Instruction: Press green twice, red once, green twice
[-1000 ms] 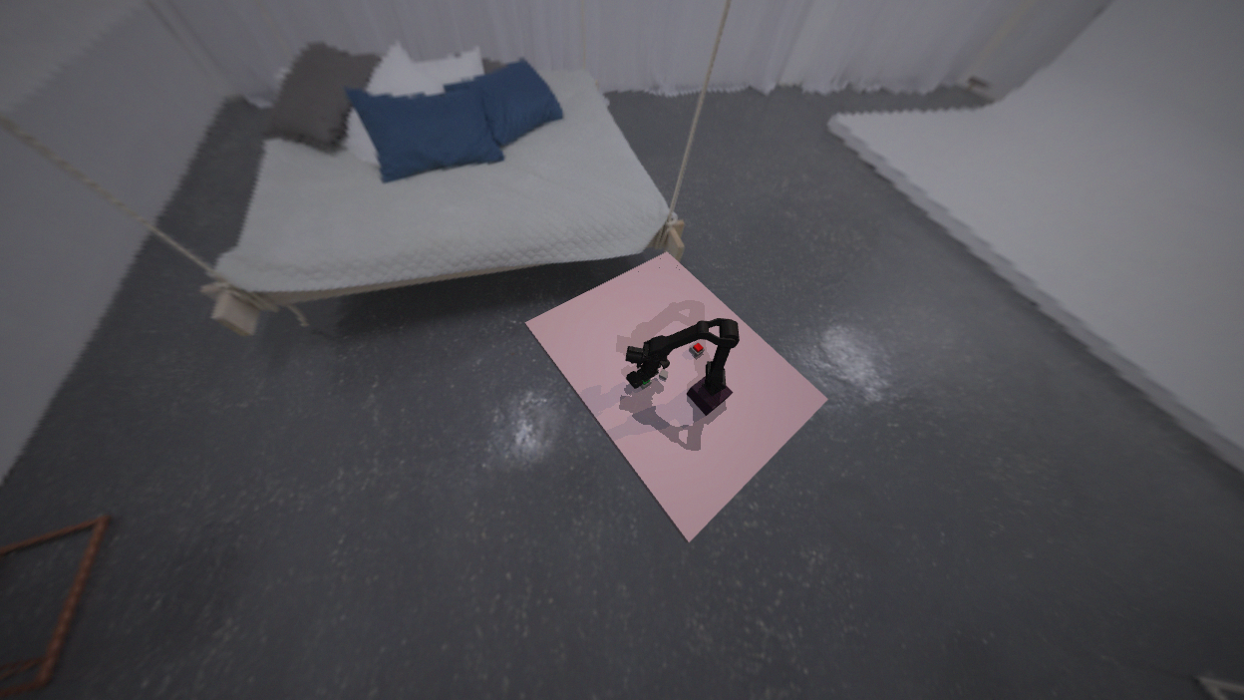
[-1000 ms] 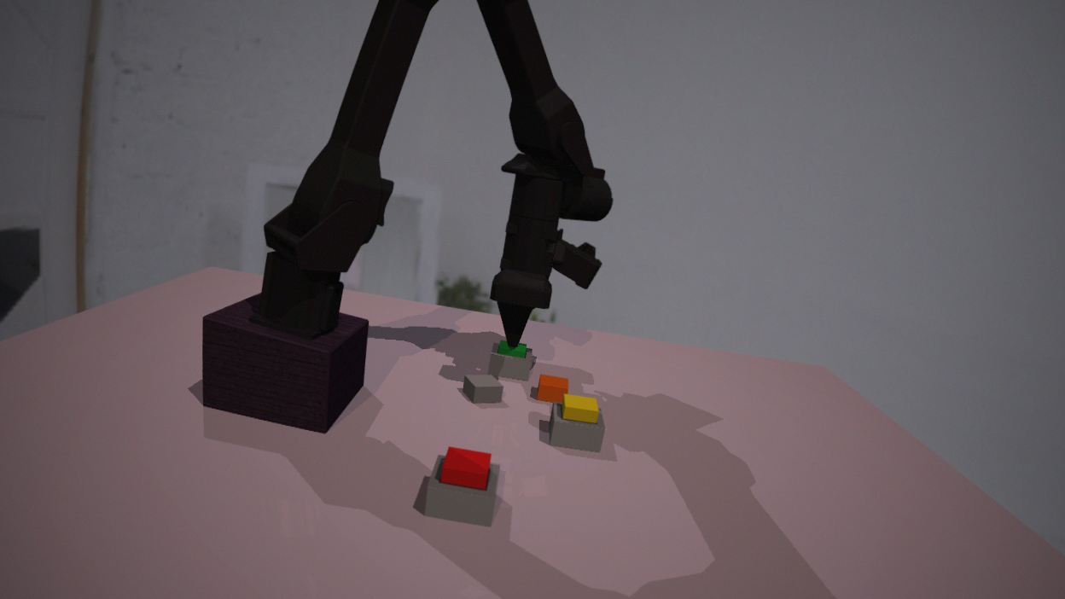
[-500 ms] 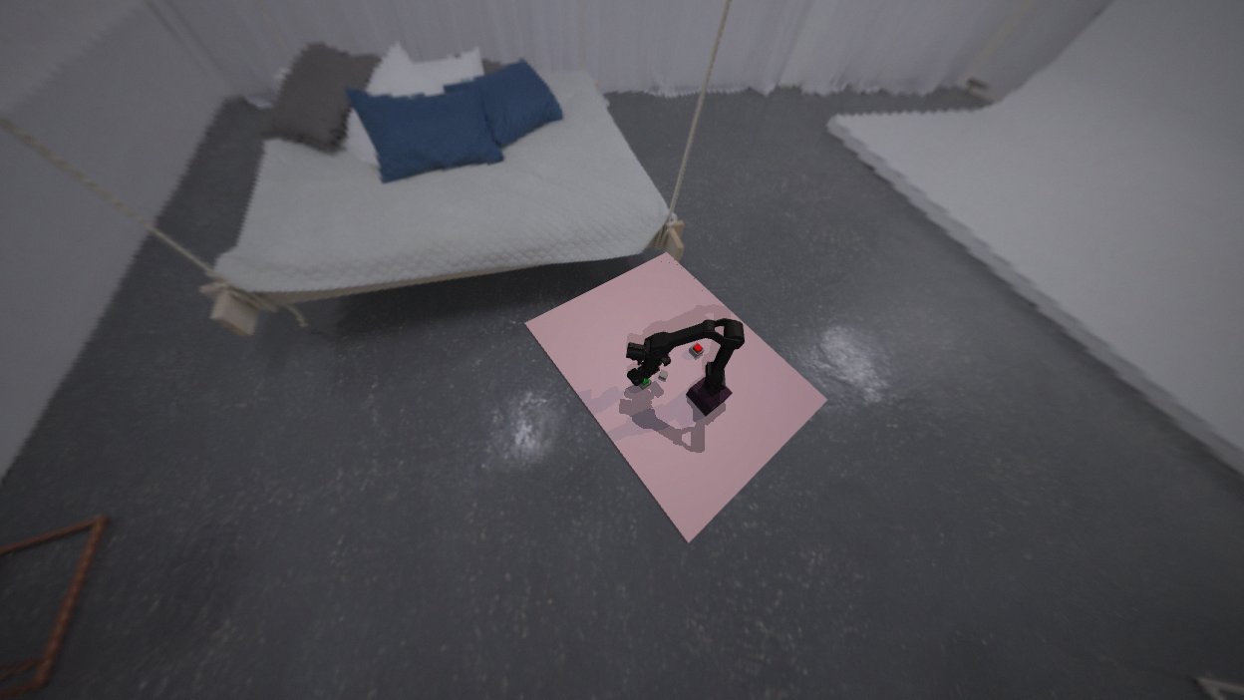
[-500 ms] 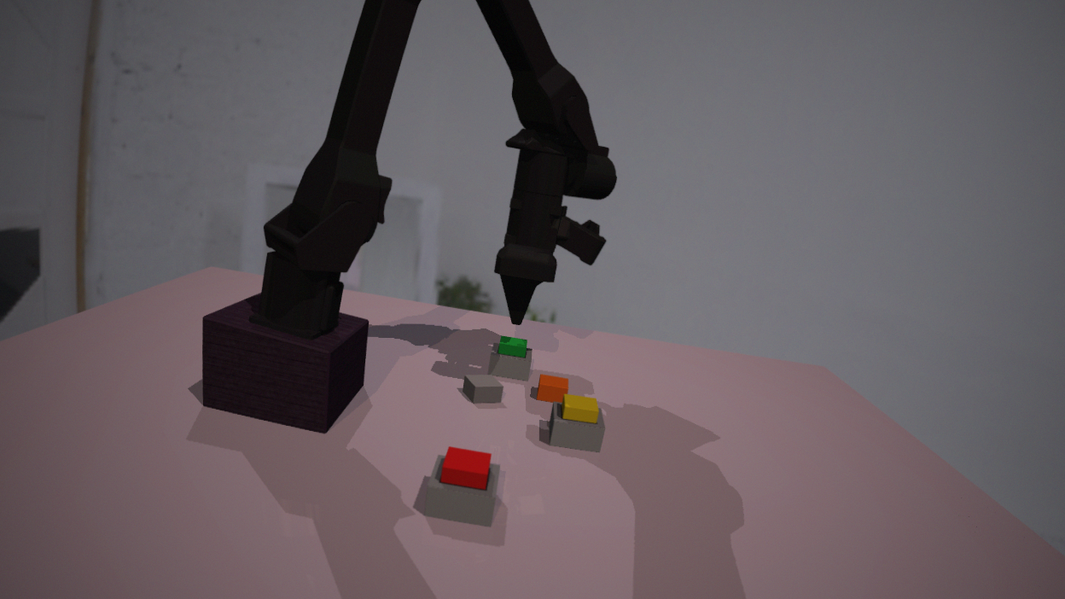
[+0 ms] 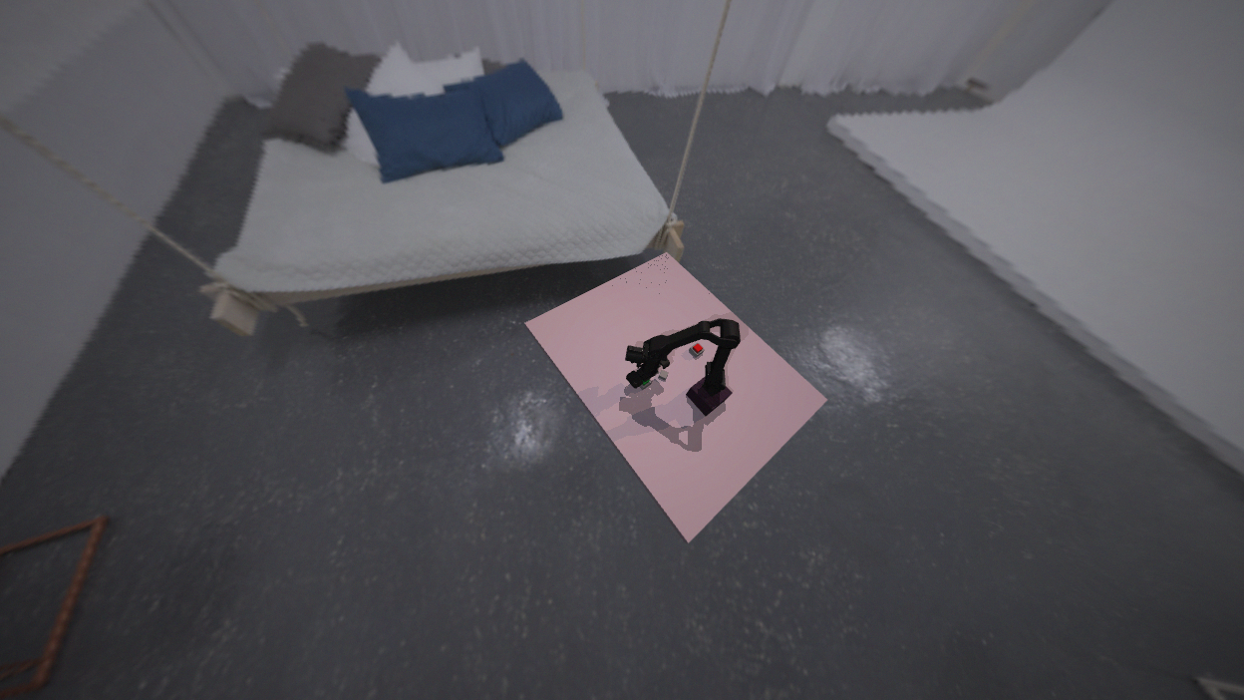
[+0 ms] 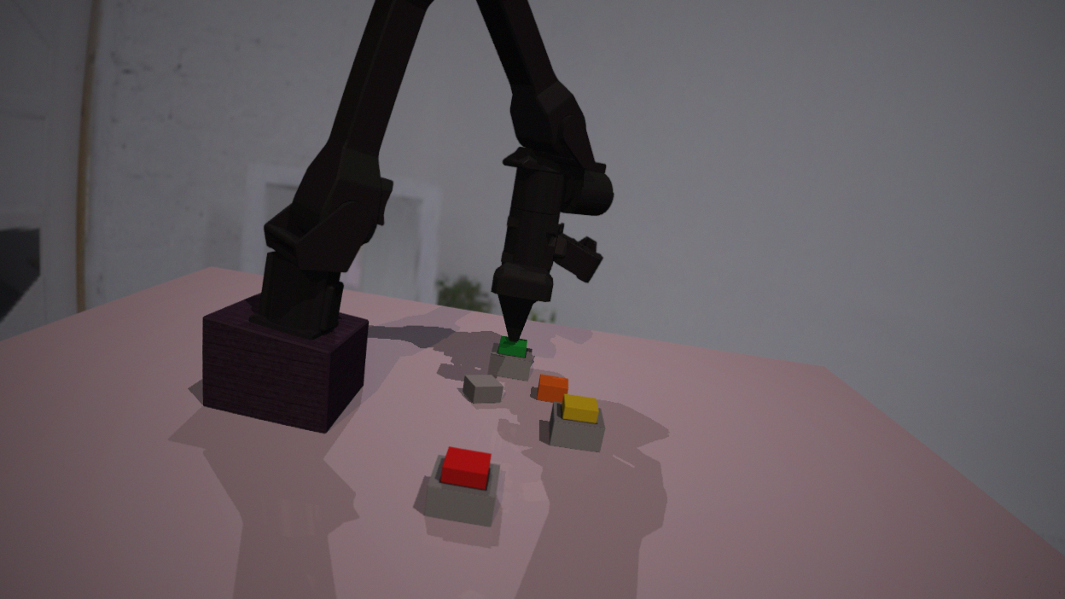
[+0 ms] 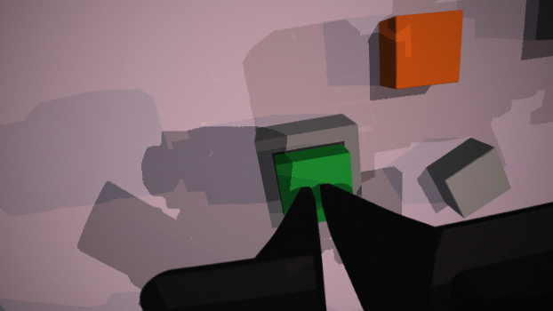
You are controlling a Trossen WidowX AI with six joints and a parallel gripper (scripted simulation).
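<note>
Right now my gripper tip is 1 cm above the green button. Round my gripper tip: orange block (6 cm to the right, 6 cm ahead, 3 cm below); grey block (10 cm to the right, 3 cm below, 2 cm behind); yellow button (16 cm to the right, 8 cm ahead, 1 cm below).
</note>
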